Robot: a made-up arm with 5 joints.
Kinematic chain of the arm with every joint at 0, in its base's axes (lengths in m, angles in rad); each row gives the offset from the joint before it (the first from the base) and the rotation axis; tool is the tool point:
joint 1: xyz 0 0 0.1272 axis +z
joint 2: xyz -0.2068 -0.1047 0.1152 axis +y
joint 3: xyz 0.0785 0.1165 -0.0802 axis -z
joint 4: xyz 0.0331 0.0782 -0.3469 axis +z
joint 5: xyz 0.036 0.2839 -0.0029 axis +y
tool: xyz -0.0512 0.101 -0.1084
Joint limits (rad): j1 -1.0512..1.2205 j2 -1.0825..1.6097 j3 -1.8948..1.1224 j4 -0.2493..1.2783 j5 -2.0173..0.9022
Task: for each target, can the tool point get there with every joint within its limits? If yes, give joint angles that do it. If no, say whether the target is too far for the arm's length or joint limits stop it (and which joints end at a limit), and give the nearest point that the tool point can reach.
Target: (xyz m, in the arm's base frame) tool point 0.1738 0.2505 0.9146
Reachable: no: joint limits stop it (at a limit: joint 2, joint 3, joint 5) | nearest point 0.2531 0.3647 0.5519 | short by 0.388 m
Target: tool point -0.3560 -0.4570 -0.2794
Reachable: yes | joints 0.7150 0.0385 -1.4257 0.5396 0.0566
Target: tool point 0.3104 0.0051 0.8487
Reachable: no: joint limits stop it (at a limit: joint 2, joint 3, joint 5) | nearest point 0.4438 0.0073 0.5519 | short by 0.325 m
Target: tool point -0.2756 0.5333 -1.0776
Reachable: no: too far | nearest point -0.1972 0.3815 -0.5033 | short by 0.599 m
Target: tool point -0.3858 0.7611 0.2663
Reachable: yes | joints -0.6699 1.2669 -0.2564 0.5130 0.0633
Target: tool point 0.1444 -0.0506 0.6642
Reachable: no: joint limits stop it (at a limit: joint 2, joint 4, joint 5) | nearest point 0.4180 -0.1465 0.5502 | short by 0.311 m
